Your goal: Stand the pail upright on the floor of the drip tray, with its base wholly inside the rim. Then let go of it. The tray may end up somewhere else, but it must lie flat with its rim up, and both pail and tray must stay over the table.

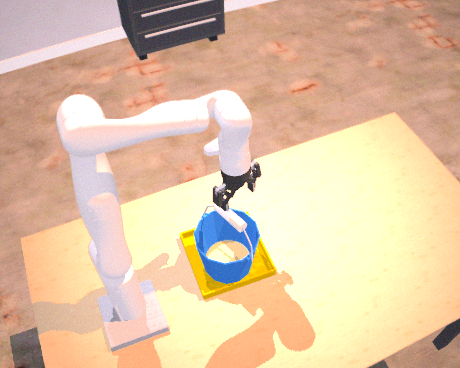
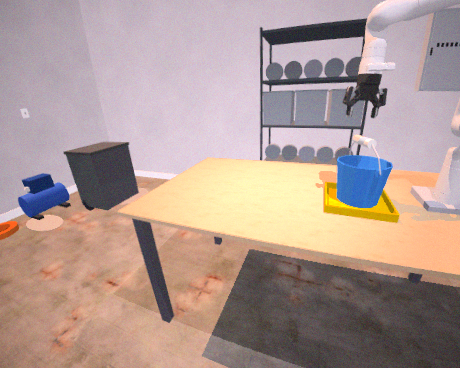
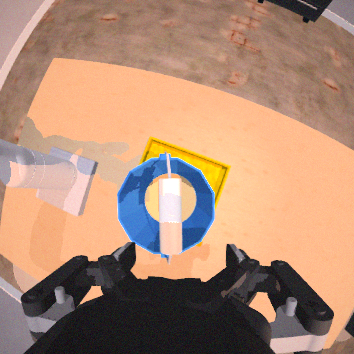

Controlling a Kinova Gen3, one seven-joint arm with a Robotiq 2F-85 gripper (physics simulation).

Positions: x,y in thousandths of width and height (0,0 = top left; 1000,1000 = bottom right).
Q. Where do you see a yellow drip tray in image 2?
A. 838,572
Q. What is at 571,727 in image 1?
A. A yellow drip tray.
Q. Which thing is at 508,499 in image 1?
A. My gripper.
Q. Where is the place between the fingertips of my gripper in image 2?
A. At 786,319
